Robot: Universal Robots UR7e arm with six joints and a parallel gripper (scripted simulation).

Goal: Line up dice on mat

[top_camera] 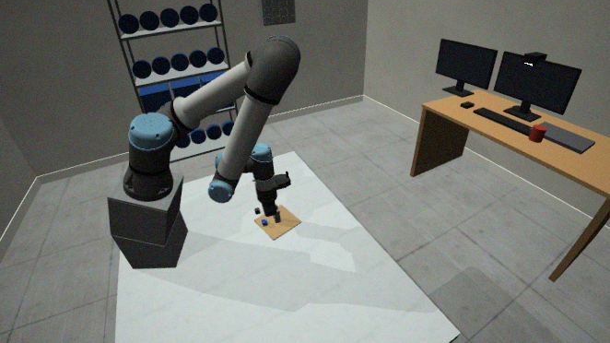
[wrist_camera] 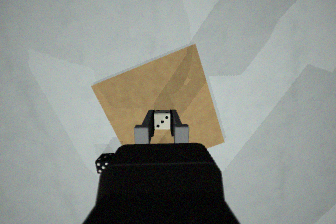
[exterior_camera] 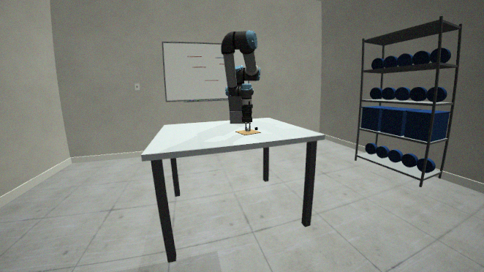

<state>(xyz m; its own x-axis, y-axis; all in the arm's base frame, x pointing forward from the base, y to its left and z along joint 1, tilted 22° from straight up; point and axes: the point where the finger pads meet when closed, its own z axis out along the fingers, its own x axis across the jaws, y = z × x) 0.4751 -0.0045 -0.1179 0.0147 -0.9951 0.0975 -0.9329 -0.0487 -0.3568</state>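
Now: the white die 1 cm below my hand. From my hand the other things lie so: tan mat (3 cm below); then black die (7 cm behind, 8 cm to the left, 2 cm below); then blue die (5 cm behind, 1 cm below).
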